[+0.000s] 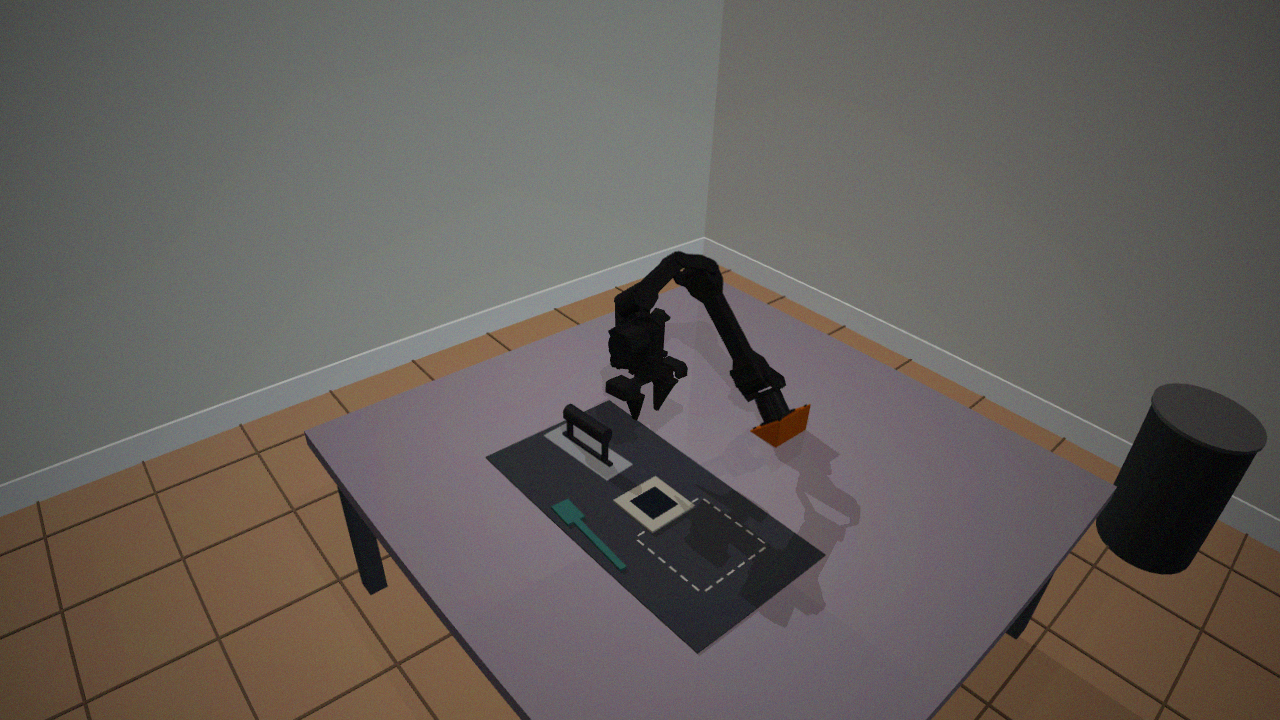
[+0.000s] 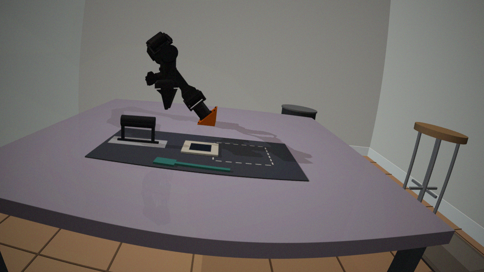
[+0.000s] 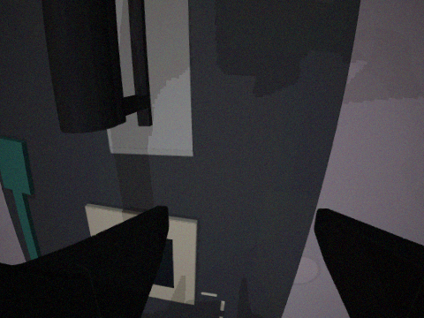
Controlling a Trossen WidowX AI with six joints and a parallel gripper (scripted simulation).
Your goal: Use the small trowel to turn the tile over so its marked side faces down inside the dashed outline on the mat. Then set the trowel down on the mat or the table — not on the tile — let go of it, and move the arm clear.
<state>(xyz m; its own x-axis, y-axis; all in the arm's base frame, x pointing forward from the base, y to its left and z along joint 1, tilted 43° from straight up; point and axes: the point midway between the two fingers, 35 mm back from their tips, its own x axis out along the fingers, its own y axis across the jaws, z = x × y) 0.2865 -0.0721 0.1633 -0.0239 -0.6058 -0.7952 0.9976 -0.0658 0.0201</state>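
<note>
Now: gripper tip 80 mm short of the trowel, 70 mm to the left of it and 70 mm above it. From my gripper tip the other things lie so: beige tile: 110 mm ahead, 120 mm to the left, 100 mm below; flat green tool: 250 mm ahead, 70 mm to the left, 100 mm below.
</note>
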